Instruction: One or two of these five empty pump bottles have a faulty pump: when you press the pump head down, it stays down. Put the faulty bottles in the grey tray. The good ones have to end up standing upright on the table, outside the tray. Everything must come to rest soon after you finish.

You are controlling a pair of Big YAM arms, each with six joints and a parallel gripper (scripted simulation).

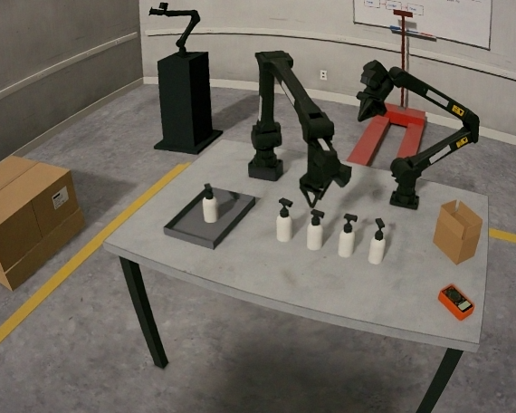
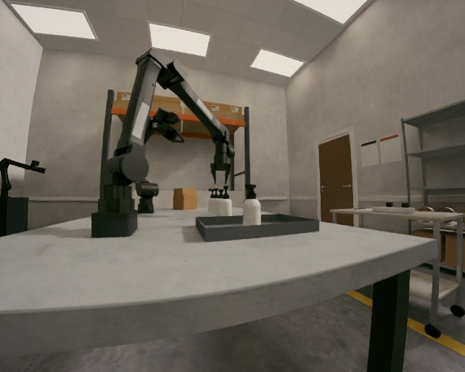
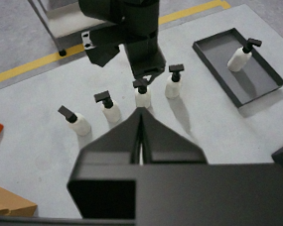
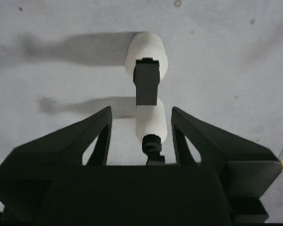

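My right gripper is now 380 mm to the left of the grey tray, 150 mm above it and 10 mm past it. The rest, counted from my right hand: orange multimeter (530 mm to the left, 160 mm ahead, 140 mm below).
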